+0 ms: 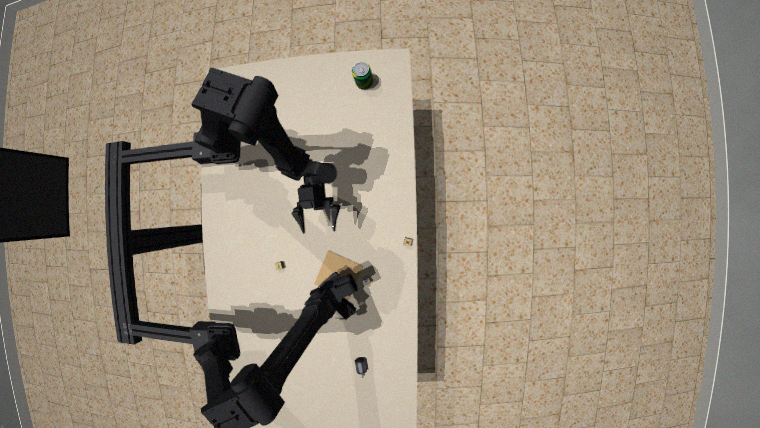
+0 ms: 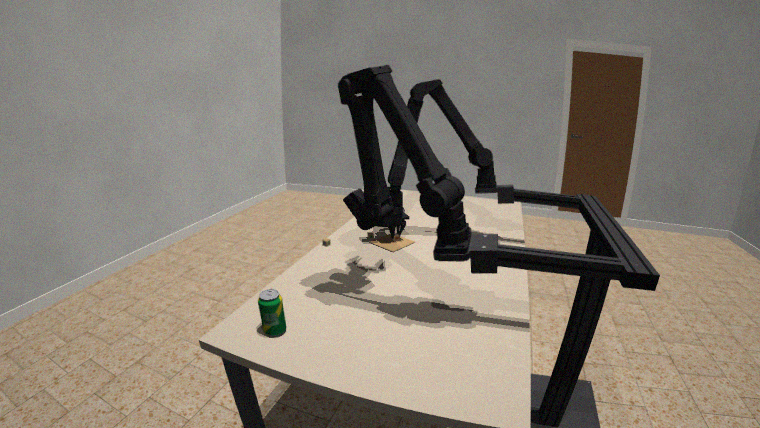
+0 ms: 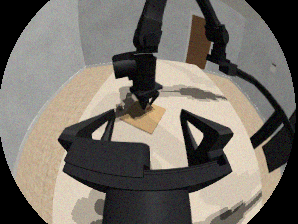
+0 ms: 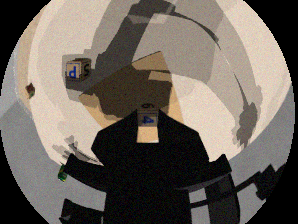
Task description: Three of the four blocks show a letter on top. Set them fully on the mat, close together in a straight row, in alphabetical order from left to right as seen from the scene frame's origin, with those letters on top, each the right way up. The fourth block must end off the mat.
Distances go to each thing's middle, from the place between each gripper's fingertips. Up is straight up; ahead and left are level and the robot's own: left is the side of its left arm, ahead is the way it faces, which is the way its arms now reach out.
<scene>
The tan mat (image 1: pixel 333 262) lies 1 cm ahead of my right hand, 2 cm to the left of it and 2 cm below it. The rest, counted from my right hand: green can (image 2: pixel 270 302) 6 cm ahead, 74 cm to the left, 4 cm above.
I see my left gripper 3 cm short of the tan mat, 18 cm to the left of it and 19 cm above it. Round my left hand: green can: 9 cm ahead, 54 cm to the left, 13 cm below.
</scene>
